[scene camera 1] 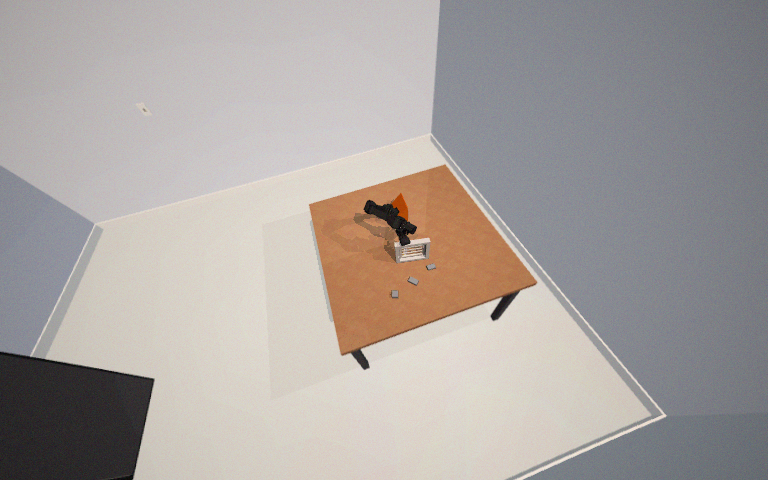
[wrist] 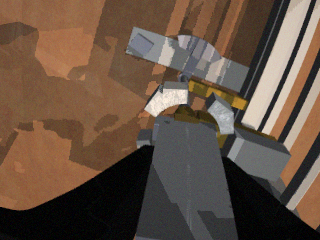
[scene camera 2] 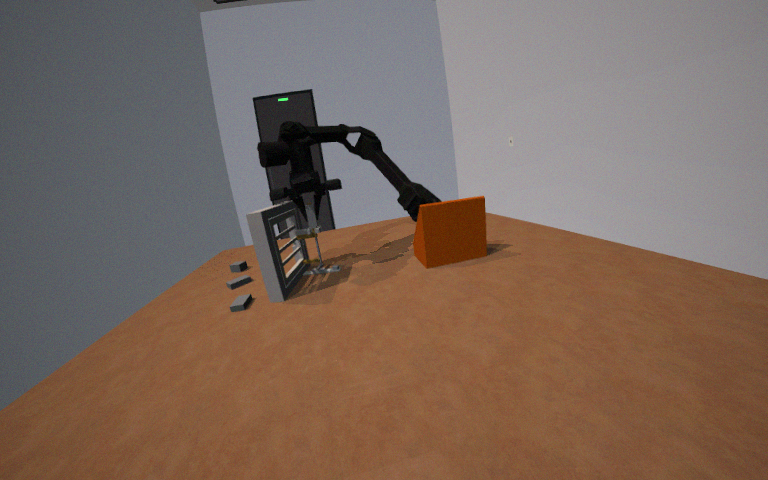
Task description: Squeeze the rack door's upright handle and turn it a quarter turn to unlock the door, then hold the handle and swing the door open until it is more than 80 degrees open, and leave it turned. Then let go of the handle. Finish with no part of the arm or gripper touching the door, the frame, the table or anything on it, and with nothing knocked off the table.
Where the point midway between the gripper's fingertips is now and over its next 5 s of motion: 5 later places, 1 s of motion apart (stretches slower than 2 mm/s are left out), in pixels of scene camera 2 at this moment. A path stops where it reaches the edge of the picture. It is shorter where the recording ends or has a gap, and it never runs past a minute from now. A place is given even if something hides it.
My gripper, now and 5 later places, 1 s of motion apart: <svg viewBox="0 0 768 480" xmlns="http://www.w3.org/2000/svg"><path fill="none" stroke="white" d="M312 221L325 220L338 221L343 225L335 232L332 216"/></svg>
